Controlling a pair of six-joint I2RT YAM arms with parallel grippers.
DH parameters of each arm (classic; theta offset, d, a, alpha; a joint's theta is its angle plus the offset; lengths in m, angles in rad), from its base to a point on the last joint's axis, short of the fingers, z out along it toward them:
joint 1: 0 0.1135 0.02 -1.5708
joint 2: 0 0 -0.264 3.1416
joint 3: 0.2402 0 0.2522 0
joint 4: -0.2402 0 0.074 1.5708
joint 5: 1.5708 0 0 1.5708
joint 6: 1.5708 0.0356 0 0
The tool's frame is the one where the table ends.
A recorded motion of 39 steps. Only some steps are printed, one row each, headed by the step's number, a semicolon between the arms.
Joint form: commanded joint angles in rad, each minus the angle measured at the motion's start. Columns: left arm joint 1, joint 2, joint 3, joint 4, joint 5, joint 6; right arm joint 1, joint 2, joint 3, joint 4, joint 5, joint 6.
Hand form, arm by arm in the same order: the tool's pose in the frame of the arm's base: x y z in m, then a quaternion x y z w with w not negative. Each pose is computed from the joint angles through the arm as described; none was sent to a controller.
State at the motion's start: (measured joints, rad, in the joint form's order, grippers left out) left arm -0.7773 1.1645 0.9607 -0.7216 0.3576 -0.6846; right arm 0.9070 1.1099 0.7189 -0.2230 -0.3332 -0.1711
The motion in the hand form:
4: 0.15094 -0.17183 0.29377 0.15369 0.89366 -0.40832 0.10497; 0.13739 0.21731 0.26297 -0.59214 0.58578 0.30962 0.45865
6: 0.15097 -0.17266 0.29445 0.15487 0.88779 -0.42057 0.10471; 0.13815 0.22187 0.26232 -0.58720 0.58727 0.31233 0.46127
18: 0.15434 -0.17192 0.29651 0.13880 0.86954 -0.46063 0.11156; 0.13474 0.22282 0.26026 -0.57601 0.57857 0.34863 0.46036
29: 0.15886 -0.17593 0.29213 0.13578 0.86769 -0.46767 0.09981; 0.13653 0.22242 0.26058 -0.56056 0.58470 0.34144 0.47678
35: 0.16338 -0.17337 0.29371 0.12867 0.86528 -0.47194 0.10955; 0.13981 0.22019 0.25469 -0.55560 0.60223 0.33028 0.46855
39: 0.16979 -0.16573 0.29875 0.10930 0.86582 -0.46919 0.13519; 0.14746 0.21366 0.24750 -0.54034 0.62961 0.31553 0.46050
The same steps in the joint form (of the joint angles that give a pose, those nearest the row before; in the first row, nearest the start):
4: 0.0056 -0.0369 0.0057 0.0413 0.1693 0.0483; 0.0467 0.0389 0.0043 0.2153 -0.0621 -0.2022
6: 0.0057 -0.0408 -0.0010 0.0661 0.1889 0.0383; 0.0557 0.0569 0.0076 0.2416 -0.0517 -0.1859
18: 0.0248 -0.0600 -0.0326 0.1692 0.2394 -0.0252; 0.0625 0.0531 -0.0223 0.3136 -0.1005 -0.1282
29: 0.0286 -0.0340 -0.0365 0.1965 0.2648 -0.0387; 0.0606 0.0513 -0.0337 0.3538 -0.0629 -0.1096
35: 0.0499 -0.0339 -0.0358 0.2136 0.2682 -0.0411; 0.0476 0.0583 -0.0401 0.3346 -0.0456 -0.1058
39: 0.0892 -0.0455 -0.0289 0.2207 0.2451 -0.0440; 0.0112 0.0631 -0.0516 0.3141 -0.0283 -0.0918

